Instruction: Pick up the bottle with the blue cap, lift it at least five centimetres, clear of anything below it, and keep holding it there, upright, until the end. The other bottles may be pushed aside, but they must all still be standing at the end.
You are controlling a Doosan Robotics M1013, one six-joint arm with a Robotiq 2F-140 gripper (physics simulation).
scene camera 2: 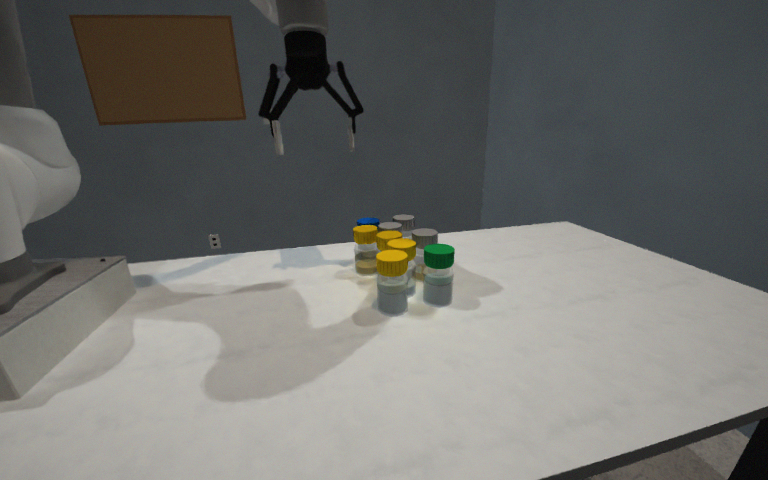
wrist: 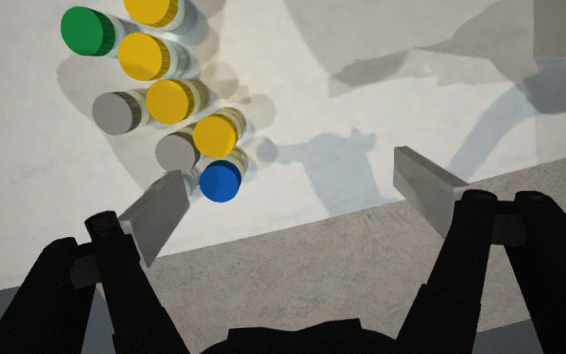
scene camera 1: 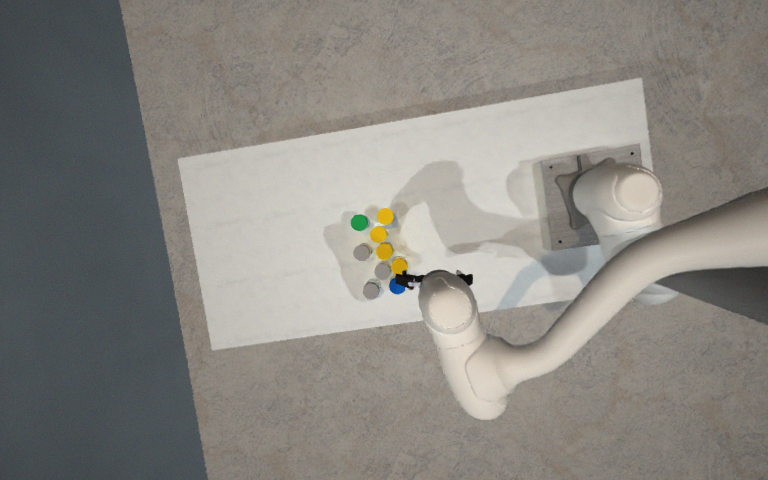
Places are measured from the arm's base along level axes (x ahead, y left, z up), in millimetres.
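Pixels of known places: gripper, fingertip midpoint: (scene camera 2: 316, 152) (wrist: 288, 177).
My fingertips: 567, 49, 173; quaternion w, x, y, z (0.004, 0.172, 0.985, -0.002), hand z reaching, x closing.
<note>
Ahead of a thing's pixels: the offset from my fingertips to its top centre, as dx, dy, dz. Level surfaces: height alone.
The bottle with the blue cap {+115, +27, -166} (scene camera 1: 397, 286) (scene camera 2: 368, 221) (wrist: 220, 181) stands upright at the table-edge end of the bottle group. A yellow-capped bottle {+87, -31, -166} (scene camera 1: 399, 265) (scene camera 2: 365, 234) (wrist: 215, 135) and a grey-capped bottle {+146, -35, -166} (scene camera 1: 382, 271) (wrist: 175, 152) stand close beside it. Another grey-capped bottle {+204, +13, -166} (scene camera 1: 371, 290) (scene camera 2: 403, 221) stands a little apart from it; the left finger mostly hides that bottle in the wrist view. My gripper (scene camera 1: 434, 279) (scene camera 2: 314, 151) (wrist: 288, 177) is wide open and empty, high above the table. The blue cap shows nearer the left finger in the wrist view.
More yellow-capped bottles {+75, -204, -166} (scene camera 1: 385, 216) (scene camera 2: 391, 263) (wrist: 170, 101), a third grey-capped bottle {+190, -117, -166} (scene camera 1: 361, 252) (scene camera 2: 424, 237) (wrist: 116, 113) and a green-capped bottle {+164, -214, -166} (scene camera 1: 359, 222) (scene camera 2: 438, 256) (wrist: 87, 31) stand upright on the white table {dz -271} (scene camera 1: 254, 198) (scene camera 2: 538, 367). The arm's base plate (scene camera 1: 557, 232) lies at the table's other end.
</note>
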